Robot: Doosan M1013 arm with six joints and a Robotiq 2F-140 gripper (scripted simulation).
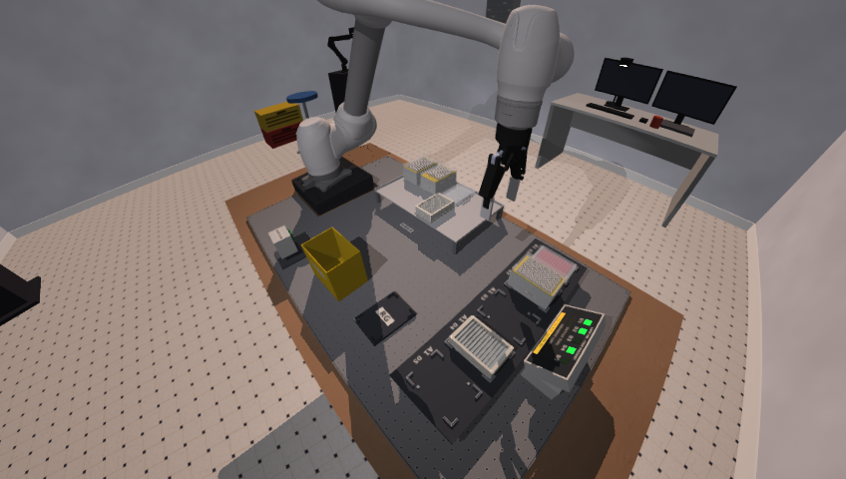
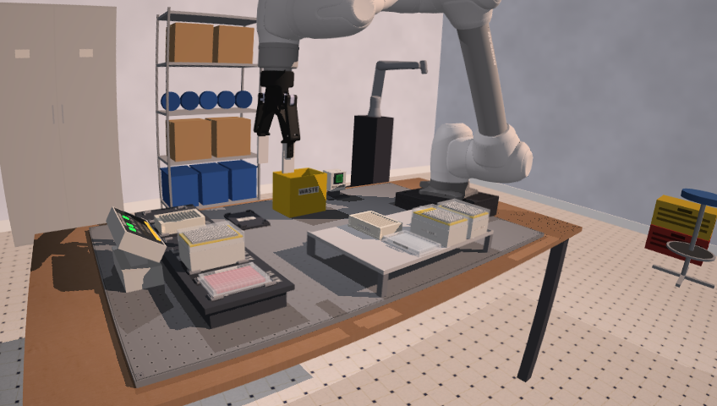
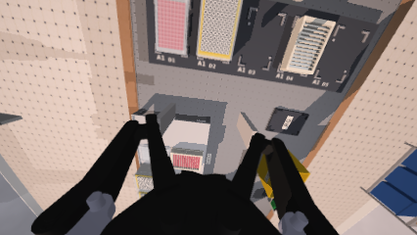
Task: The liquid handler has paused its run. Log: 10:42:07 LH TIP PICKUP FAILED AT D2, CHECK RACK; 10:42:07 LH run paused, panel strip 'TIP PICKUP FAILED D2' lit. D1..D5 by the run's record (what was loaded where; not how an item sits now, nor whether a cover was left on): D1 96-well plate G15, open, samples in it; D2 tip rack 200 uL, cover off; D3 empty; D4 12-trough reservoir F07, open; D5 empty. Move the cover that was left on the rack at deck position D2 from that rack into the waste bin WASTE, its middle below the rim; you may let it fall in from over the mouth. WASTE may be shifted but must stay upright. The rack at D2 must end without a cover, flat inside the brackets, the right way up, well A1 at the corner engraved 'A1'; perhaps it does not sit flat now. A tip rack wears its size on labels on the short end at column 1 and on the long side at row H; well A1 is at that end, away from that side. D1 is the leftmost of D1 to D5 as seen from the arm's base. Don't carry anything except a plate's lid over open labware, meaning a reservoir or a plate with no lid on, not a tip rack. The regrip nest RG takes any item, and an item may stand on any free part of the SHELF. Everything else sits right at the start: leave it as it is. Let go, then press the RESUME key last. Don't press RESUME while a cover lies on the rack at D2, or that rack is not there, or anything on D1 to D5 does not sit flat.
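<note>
My gripper is now 15 cm short of the tip rack, 3 cm to the left of it and 17 cm above it. From my hand the other things lie so: reservoir (12 cm ahead, 27 cm to the right, 20 cm below); pink plate (18 cm ahead, 9 cm to the left, 21 cm below); shelf (31 cm behind, 18 cm to the left, 21 cm below).
</note>
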